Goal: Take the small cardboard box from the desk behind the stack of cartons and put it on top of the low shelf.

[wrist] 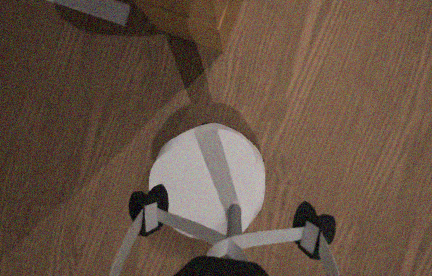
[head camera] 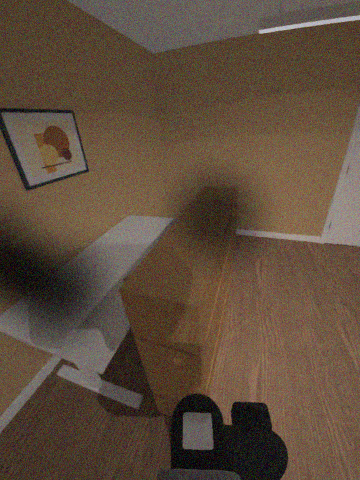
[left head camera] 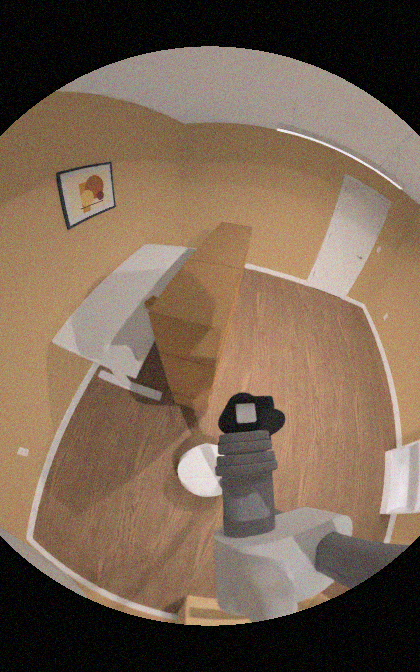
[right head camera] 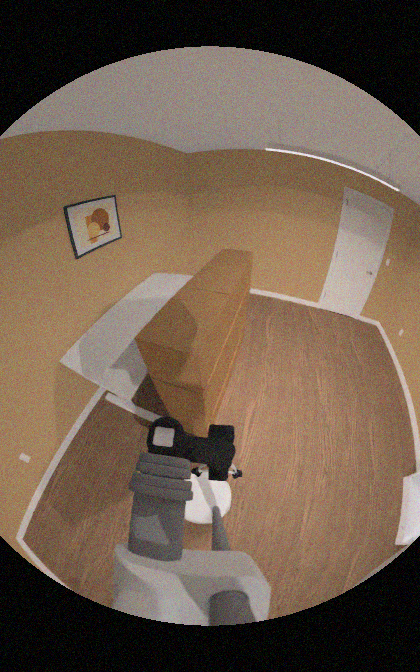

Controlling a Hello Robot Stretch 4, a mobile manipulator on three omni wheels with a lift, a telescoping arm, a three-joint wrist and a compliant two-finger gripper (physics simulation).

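Where they show: gripper, fingertip midpoint: (wrist: 229, 209); robot's base, origin of the base link: (wrist: 211, 174).
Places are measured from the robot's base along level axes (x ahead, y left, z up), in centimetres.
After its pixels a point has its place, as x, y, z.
Note:
The small cardboard box (left head camera: 151, 301) shows as a little brown corner at the edge of the stack of cartons in the left head view; the rest is hidden. The brown stack of cartons (head camera: 165, 320) @[54.1, 10.4, 94.7] (left head camera: 187, 345) (right head camera: 220, 310) (wrist: 175, 15) @[54.1, 12.3, 23.3] stands in front of the pale desk (head camera: 142, 232) @[170.8, 47.2, 69.3] (left head camera: 145, 262) (right head camera: 150, 290). My gripper (right head camera: 217, 472) (wrist: 229, 209) @[14.1, -8.7, 84.2] is open and empty, low above the floor on the near side of the cartons, apart from them and the box. A light wooden piece (left head camera: 202, 601) at the bottom of the left head view may be the low shelf.
A white round object (left head camera: 196, 472) (right head camera: 222, 500) (wrist: 175, 170) @[4.4, 11.0, 18.7] is on the floor below the gripper. The desk's foot bar (head camera: 120, 392) (left head camera: 145, 391) lies left of the cartons. A white door (left head camera: 345, 240) (right head camera: 357, 255) is at the back right. A white object (left head camera: 400, 482) stands at the right edge.

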